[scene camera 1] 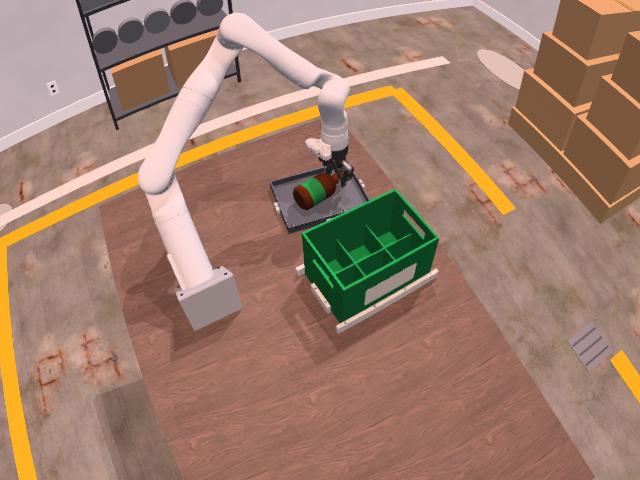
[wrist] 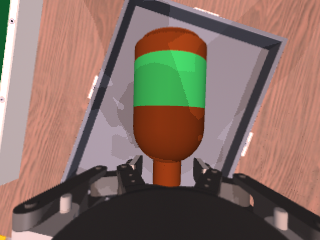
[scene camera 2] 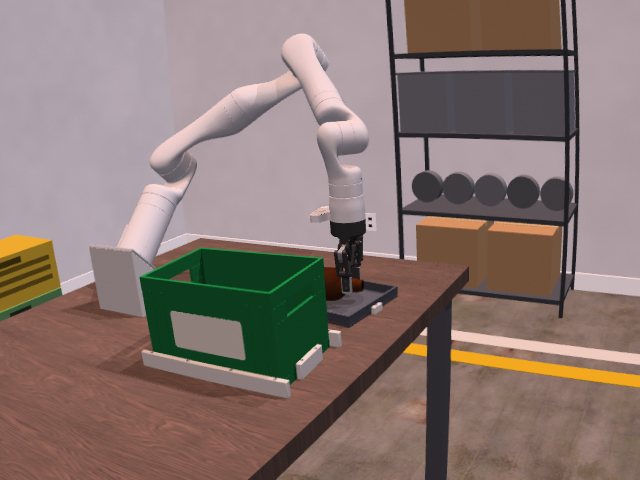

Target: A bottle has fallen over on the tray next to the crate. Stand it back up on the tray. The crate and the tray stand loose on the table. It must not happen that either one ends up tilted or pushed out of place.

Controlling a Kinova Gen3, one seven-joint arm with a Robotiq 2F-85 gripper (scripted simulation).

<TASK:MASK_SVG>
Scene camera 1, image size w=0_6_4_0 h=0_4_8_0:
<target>bottle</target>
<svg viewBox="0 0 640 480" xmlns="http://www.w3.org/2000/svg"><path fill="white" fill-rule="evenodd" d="M337 173L333 175L321 173L295 187L293 197L298 206L304 210L309 210L332 196L336 190L336 184L338 184L339 178Z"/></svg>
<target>green crate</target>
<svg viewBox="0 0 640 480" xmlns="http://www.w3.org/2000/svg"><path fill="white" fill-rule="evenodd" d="M396 189L302 232L305 275L312 284L315 283L330 304L331 312L339 323L379 303L431 271L439 237ZM404 210L425 233L424 237L406 218Z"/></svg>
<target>tray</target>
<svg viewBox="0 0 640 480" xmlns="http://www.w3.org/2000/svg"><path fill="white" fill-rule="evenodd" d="M354 170L352 179L346 182L344 188L340 189L337 184L332 196L309 210L304 210L298 206L293 197L293 190L312 177L324 173L324 167L270 181L271 190L279 206L288 233L317 226L327 221L327 219L334 218L351 208L353 209L368 200L370 201Z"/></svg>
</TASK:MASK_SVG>
